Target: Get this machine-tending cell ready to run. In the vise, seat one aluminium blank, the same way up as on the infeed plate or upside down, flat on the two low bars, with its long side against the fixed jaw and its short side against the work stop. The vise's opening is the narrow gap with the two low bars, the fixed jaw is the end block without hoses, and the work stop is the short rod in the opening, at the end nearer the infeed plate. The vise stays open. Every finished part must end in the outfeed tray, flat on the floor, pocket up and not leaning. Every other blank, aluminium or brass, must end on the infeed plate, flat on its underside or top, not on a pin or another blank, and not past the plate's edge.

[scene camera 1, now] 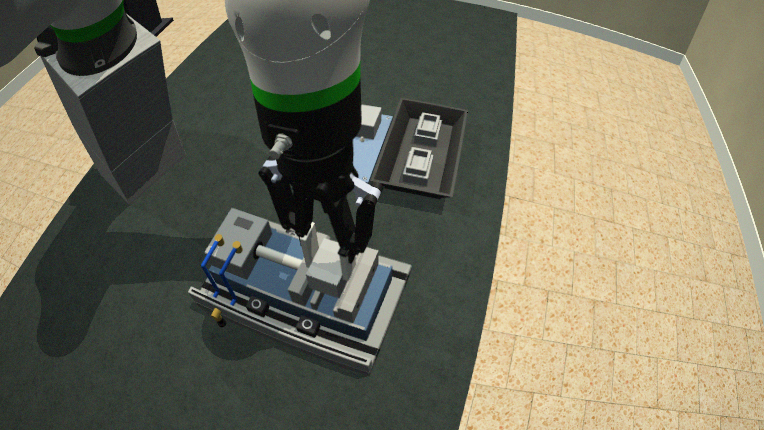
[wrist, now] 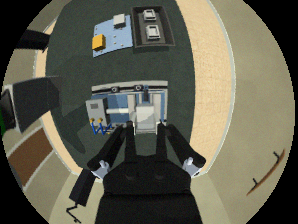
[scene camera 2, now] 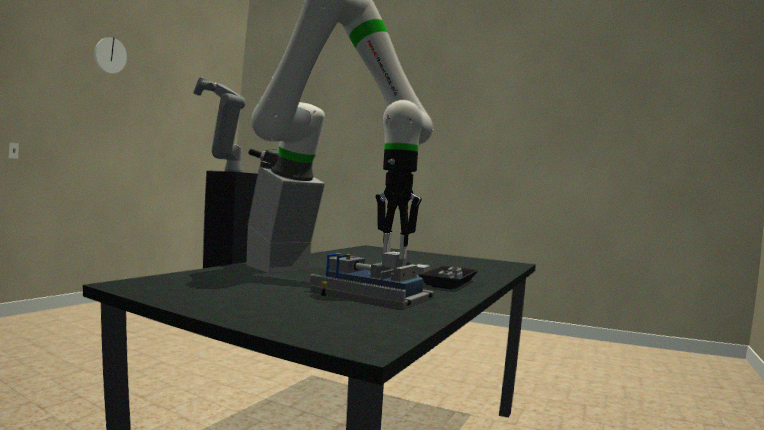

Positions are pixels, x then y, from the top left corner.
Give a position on a finished part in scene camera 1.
429, 126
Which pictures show my gripper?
Scene camera 1, the wrist view and scene camera 2: all of them.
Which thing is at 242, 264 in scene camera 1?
A hose block.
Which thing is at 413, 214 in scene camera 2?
My gripper.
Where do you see a finished part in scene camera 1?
415, 173
